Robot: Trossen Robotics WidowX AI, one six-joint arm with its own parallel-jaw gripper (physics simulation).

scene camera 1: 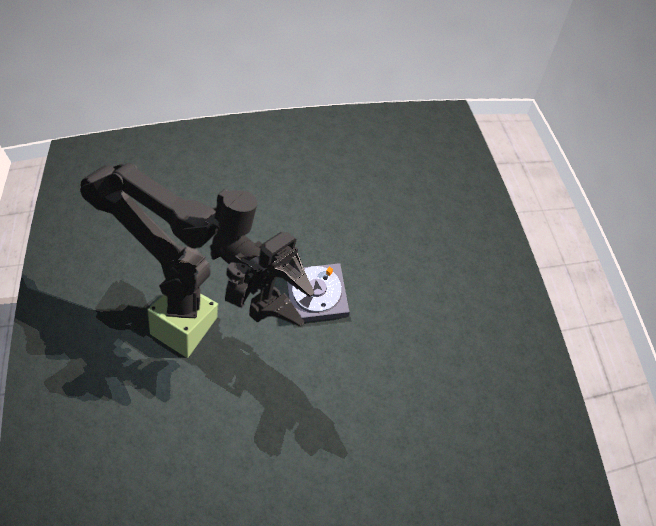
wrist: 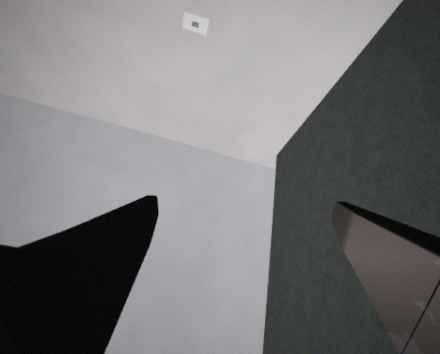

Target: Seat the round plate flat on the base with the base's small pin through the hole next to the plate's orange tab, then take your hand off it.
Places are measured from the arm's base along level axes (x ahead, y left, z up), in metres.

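Pixels of known places: gripper, fingertip midpoint: [scene camera 1: 307,310] [wrist: 245,208]; arm's base, origin of the base link: [scene camera 1: 182,306].
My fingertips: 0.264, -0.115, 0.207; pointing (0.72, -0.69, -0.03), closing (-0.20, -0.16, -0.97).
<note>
Ahead of a thing's pixels: the offset from my fingertips to its middle, as dx, dy, dz. "spot": to the spot under its first point. Level surfaces: height alone.
The round pale plate @(+0.024, +0.170, -0.228) [scene camera 1: 332,293] lies over the square grey-purple base @(spot: +0.080, +0.127, -0.244) [scene camera 1: 343,307] in the scene view and looks about flat. Its orange tab @(+0.052, +0.206, -0.223) [scene camera 1: 329,270] is at the upper right. A small dark spot shows beside the tab and another dark spot shows near the plate's lower edge; I cannot tell which is a hole or the pin. My gripper [scene camera 1: 307,309] [wrist: 245,208] is open, its fingers wide apart with nothing between them. In the scene view one fingertip overlaps the plate's left part and the other is by the base's lower left corner. Neither plate nor base shows in the wrist view.
The arm stands on a light green block [scene camera 1: 187,334] left of the base. A dark green mat @(dz -0.268) [scene camera 1: 438,356] [wrist: 370,135] lies under everything. Pale tiles run along both sides, with grey walls beyond. The wrist view also shows a small white square [wrist: 201,30] on a pale surface.
</note>
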